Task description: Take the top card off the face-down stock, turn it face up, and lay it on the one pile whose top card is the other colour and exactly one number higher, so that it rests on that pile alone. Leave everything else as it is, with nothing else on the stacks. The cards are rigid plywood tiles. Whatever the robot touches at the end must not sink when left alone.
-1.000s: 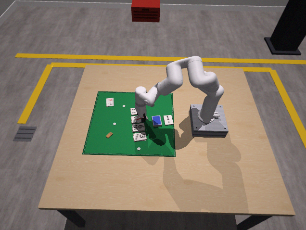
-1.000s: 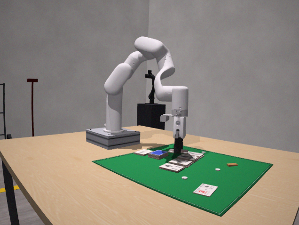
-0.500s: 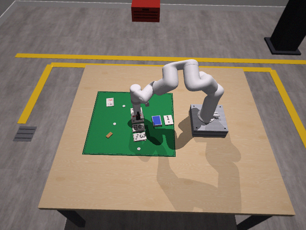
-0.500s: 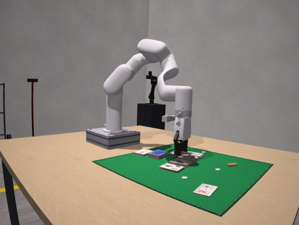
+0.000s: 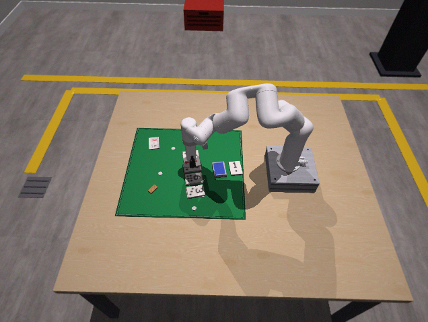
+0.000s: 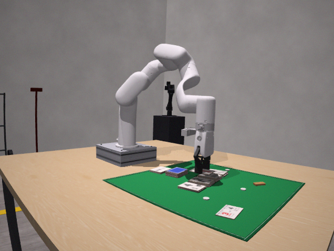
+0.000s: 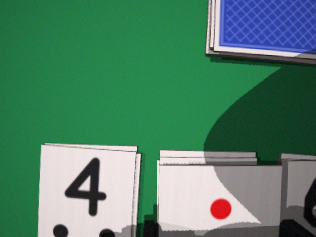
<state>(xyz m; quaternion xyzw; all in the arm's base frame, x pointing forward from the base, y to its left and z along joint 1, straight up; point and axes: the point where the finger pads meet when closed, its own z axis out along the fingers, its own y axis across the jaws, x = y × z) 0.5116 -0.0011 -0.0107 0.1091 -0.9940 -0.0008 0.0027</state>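
My hand is 40 mm short of the green mat, 10 mm to the right of it and 80 mm above it. From my hand the other things lie so: brown block 190 mm ahead, 150 mm to the left, 60 mm below.
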